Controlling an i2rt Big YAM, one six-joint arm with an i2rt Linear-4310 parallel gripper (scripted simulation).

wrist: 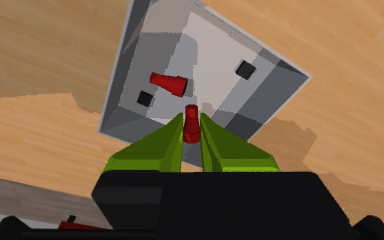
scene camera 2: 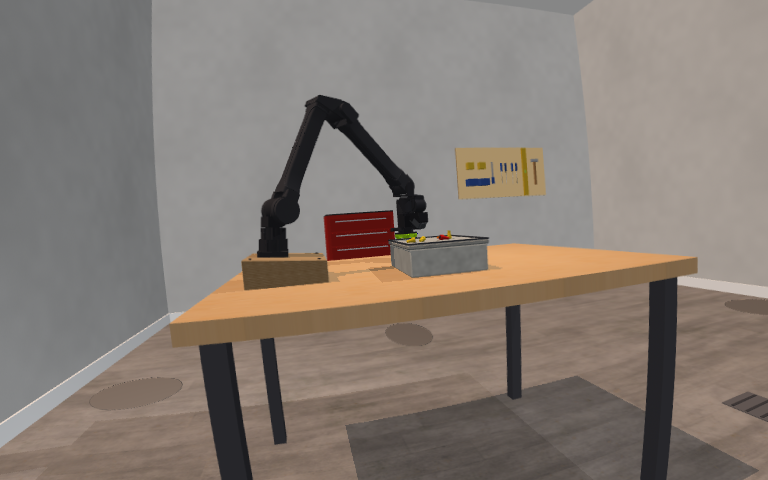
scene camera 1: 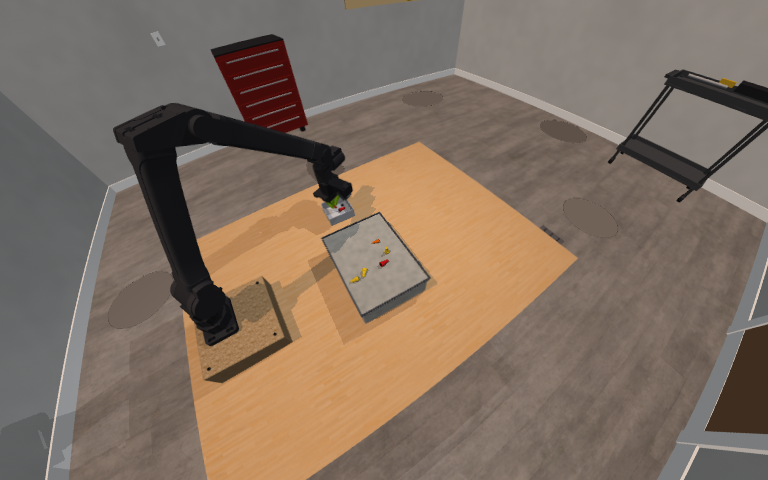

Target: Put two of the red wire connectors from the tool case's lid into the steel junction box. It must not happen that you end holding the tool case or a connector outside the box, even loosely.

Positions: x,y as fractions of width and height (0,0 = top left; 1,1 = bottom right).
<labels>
grey tool case: scene camera 2 0.57,0.54; scene camera 1 0.46,0.52; not seen in the wrist view (out of frame)
</labels>
